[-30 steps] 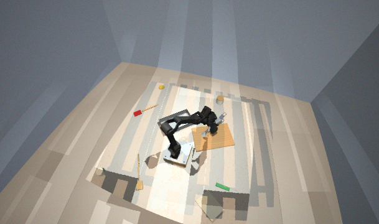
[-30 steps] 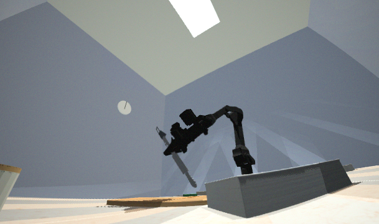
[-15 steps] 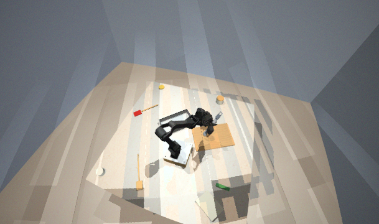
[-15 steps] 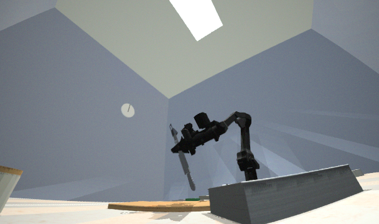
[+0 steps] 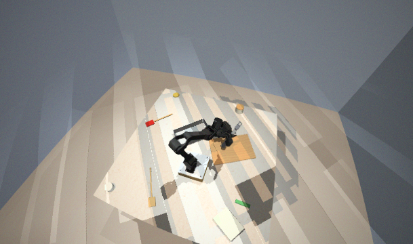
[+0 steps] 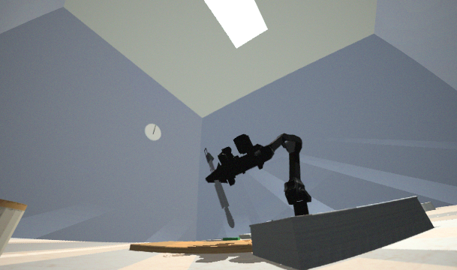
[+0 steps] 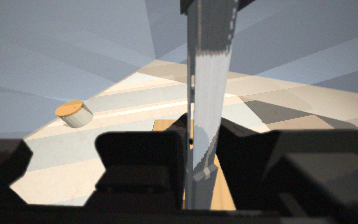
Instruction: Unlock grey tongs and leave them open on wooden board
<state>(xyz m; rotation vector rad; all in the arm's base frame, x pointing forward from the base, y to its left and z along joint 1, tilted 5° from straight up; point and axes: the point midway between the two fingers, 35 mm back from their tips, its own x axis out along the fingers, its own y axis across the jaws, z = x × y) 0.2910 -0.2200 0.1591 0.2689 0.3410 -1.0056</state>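
The wooden board is 22 cm below my gripper tip. From my gripper tip the other things lie so: green-handled knife 41 cm behind, 25 cm to the right, 22 cm below; pale square pad 56 cm behind, 14 cm to the right, 21 cm below; grey roasting tin 1 cm ahead, 37 cm to the left, 20 cm below.
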